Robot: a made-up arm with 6 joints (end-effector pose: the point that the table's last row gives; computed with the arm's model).
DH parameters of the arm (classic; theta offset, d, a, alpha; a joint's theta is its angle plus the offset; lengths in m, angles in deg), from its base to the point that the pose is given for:
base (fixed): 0 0.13 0 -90
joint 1: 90 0.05 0.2 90
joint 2: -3.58 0 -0.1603 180
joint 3: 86.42 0.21 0.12 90
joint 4: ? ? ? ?
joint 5: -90 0.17 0.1 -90
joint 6: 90 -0.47 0.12 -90
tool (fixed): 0 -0.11 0 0
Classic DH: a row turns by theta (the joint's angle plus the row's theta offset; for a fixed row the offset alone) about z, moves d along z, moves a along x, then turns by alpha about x.
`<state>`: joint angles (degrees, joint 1 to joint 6).
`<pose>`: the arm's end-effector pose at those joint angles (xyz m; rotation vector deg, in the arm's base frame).
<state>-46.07 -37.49 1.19 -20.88 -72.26 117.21</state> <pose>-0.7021 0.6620 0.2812 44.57 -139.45 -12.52</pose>
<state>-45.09 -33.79 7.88 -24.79 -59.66 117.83</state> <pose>-0.6663 0.7269 0.1918 30.86 -140.82 2.88</pose>
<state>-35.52 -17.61 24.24 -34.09 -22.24 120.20</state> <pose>-0.6406 0.6628 0.0268 6.97 -131.83 43.53</pose>
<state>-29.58 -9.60 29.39 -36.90 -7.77 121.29</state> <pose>-0.6559 0.5668 0.0186 4.55 -126.47 57.18</pose>
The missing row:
joint 4: 0 -0.39 -0.05 -90
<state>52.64 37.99 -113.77 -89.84 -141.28 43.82</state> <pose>-0.6053 -0.2870 -0.3906 -104.92 14.67 -23.68</pose>
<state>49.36 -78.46 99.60 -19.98 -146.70 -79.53</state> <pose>-1.0133 0.6442 -0.2410 -31.58 129.59 -33.78</pose>
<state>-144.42 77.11 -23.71 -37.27 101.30 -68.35</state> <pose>0.5425 0.0090 0.5167 8.12 -112.53 1.83</pose>
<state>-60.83 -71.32 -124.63 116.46 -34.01 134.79</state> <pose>-0.0174 -0.4454 0.4041 -36.44 -67.61 -151.37</pose>
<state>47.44 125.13 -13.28 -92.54 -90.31 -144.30</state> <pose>-1.1252 -0.3160 -0.4643 -11.41 -38.14 136.74</pose>
